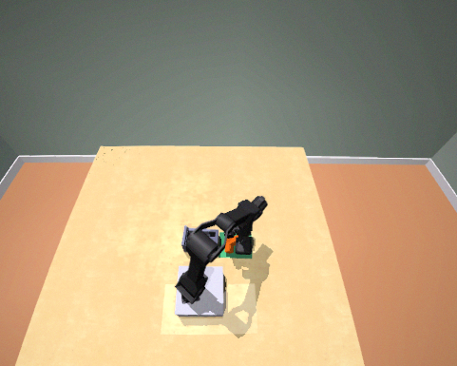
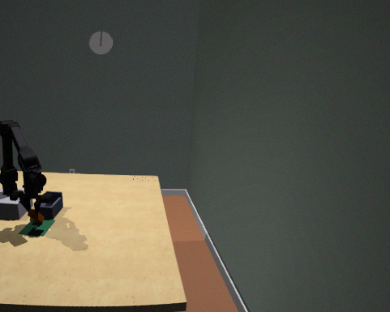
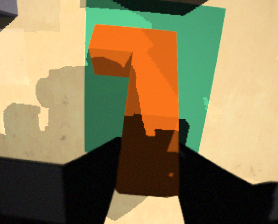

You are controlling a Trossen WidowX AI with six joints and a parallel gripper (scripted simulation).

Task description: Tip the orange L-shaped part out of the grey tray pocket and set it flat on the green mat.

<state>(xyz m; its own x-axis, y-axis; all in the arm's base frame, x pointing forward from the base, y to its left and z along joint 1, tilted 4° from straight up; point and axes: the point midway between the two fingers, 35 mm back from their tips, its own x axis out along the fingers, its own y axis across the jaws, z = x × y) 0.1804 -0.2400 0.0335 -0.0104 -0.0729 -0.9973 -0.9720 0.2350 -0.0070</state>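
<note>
Right now my gripper tip is 3 cm to the right of the orange L-shaped part, 3 cm above it and 1 cm past it. Round my gripper tip: green mat 9 cm below, 2 cm to the left.
</note>
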